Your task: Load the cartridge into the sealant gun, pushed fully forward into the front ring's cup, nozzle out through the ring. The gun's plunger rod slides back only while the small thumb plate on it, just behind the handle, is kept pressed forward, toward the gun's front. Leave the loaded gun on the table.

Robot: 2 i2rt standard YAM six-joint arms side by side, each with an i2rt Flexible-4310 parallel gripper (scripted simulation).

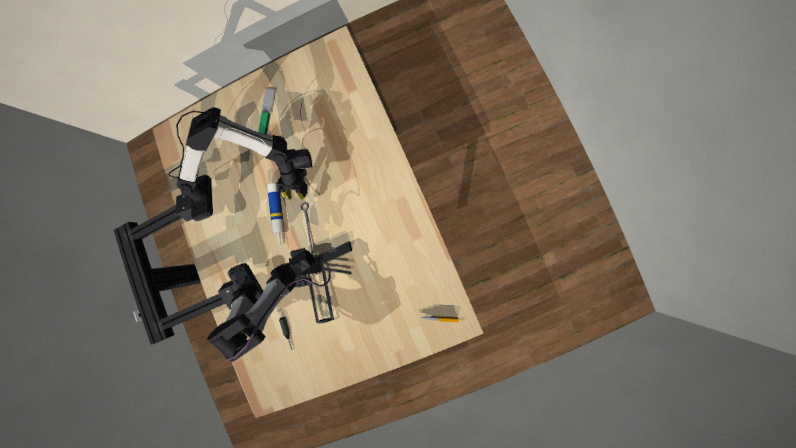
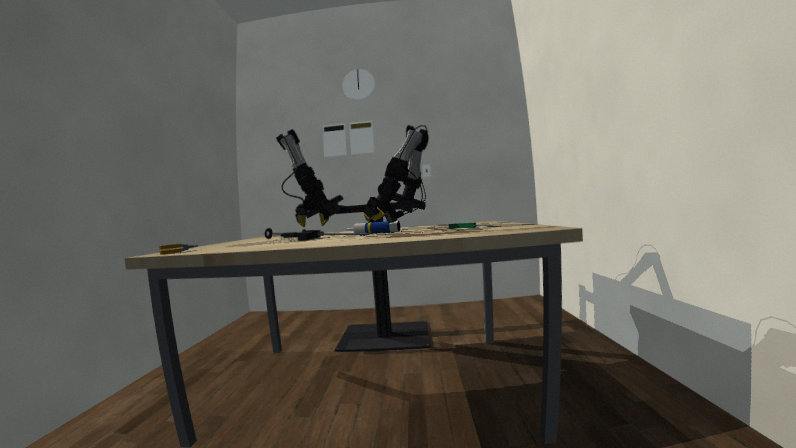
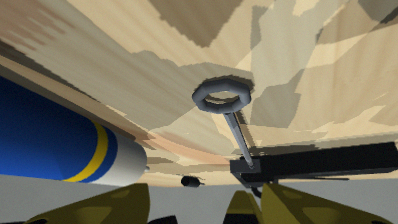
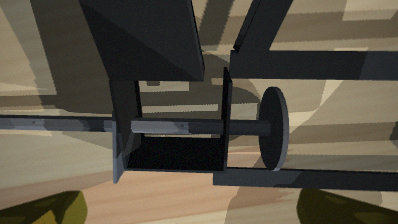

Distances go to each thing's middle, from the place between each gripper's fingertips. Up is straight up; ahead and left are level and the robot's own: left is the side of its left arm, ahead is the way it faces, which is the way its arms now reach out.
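From my right hand, the cartridge (image 3: 53, 142) is 27 cm to the left, 2 cm behind and 4 cm below, while the plunger rod (image 3: 227, 109) is 10 cm to the left, 5 cm ahead and 5 cm below. My left hand is 13 cm beyond the cartridge and 4 cm higher than it. As for the plunger rod, it is 17 cm to the right of my left hand, 6 cm behind it and 6 cm below it. Going by their middles, the cartridge is the nearest to my left hand of the things named here. By its middle, the cartridge is also nearer to my left hand than to my right hand.
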